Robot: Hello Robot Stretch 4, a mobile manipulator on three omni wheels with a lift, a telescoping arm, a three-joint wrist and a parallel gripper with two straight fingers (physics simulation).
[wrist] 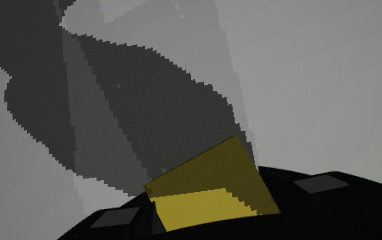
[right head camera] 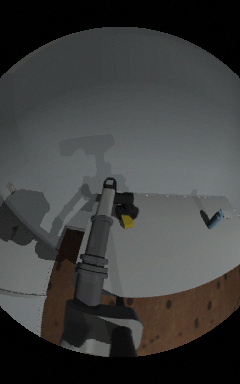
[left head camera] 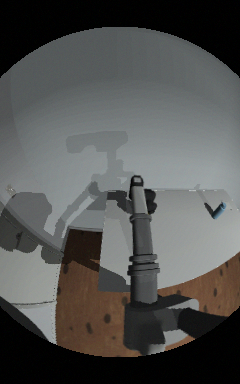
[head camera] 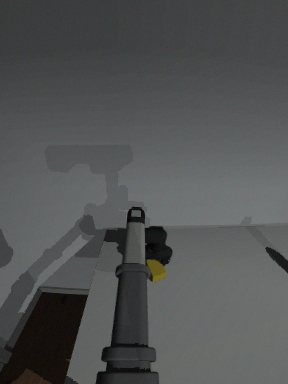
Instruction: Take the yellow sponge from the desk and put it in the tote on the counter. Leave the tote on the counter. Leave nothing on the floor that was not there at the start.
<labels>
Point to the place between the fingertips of the gripper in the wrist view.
214,190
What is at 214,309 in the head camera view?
A light grey desk.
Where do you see a light grey desk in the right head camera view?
169,248
</labels>
